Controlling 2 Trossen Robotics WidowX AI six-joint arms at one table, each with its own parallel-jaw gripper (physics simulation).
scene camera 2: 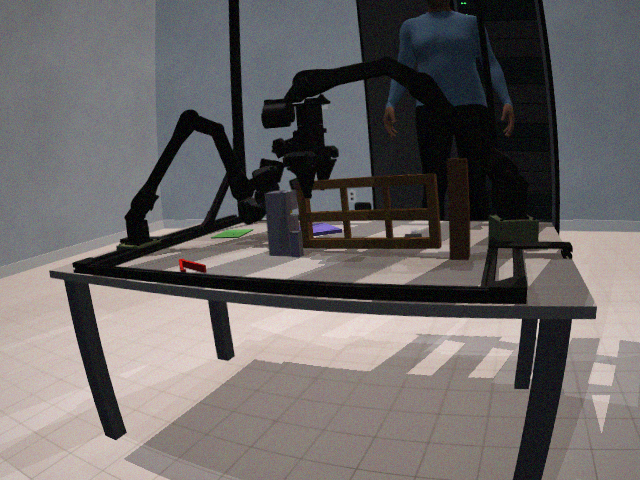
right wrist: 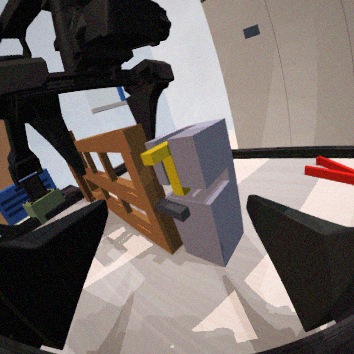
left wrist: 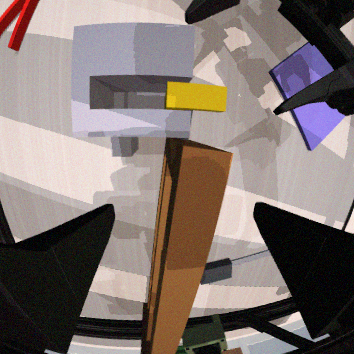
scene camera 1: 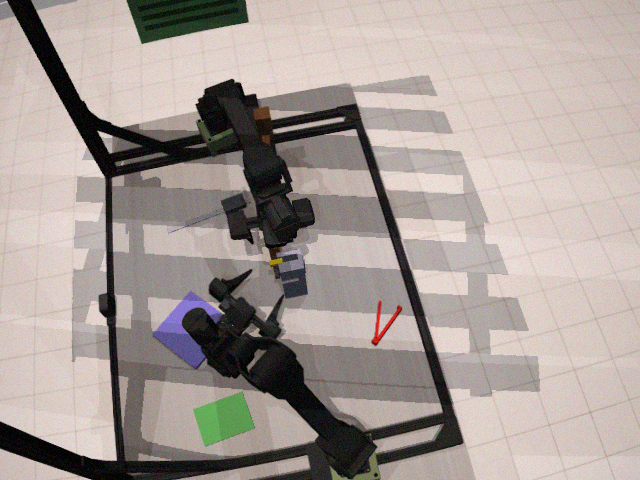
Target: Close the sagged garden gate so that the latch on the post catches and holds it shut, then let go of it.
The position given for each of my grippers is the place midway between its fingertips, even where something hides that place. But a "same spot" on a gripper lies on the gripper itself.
My left gripper shows in scene camera 2 [315, 193], in the right wrist view, in the left wrist view and in scene camera 1 [272, 238]. My right gripper shows in scene camera 2 [283, 203], in the right wrist view, in the left wrist view and in scene camera 1 [267, 282]. One and the same spot on my right gripper: [left wrist: 326, 89] is [right wrist: 54, 222]. The same spot on my left gripper: [left wrist: 54, 269] is [right wrist: 143, 102].
